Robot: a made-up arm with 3 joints.
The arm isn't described. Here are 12 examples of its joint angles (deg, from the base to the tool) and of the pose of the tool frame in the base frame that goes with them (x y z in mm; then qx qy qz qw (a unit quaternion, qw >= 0)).
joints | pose
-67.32 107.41 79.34 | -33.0 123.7 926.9 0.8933 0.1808 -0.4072 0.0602
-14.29 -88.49 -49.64 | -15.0 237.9 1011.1 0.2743 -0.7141 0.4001 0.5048
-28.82 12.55 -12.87 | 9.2 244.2 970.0 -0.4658 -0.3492 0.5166 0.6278
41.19 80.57 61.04 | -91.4 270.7 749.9 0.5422 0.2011 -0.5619 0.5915
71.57 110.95 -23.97 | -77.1 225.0 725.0 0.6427 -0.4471 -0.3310 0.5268
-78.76 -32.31 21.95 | -61.0 29.1 1027.3 -0.2948 -0.5857 -0.2758 0.7029
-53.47 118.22 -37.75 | -9.0 102.1 913.1 -0.5109 0.4193 0.5575 0.5023
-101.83 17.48 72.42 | -75.3 10.7 993.9 -0.7124 -0.2280 -0.3561 0.5600
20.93 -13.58 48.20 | -71.6 349.2 864.3 -0.6654 -0.5735 0.4087 0.2477
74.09 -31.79 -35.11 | -151.9 313.3 678.9 -0.2372 0.0519 0.9271 0.2854
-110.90 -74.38 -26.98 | -131.8 -76.5 933.5 0.1548 -0.8136 -0.4258 0.3644
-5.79 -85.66 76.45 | -57.7 240.2 986.8 -0.4152 -0.5677 -0.3165 0.6366
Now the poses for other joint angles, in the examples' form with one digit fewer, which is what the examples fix.
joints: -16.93 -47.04 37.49
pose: -32 245 1004 -0.450 -0.652 0.041 0.609
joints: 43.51 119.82 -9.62
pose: -47 245 780 0.663 -0.425 -0.417 0.454
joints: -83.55 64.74 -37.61
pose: -4 67 944 -0.263 -0.099 0.449 0.848
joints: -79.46 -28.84 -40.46
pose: -32 38 1029 0.034 -0.711 0.127 0.691
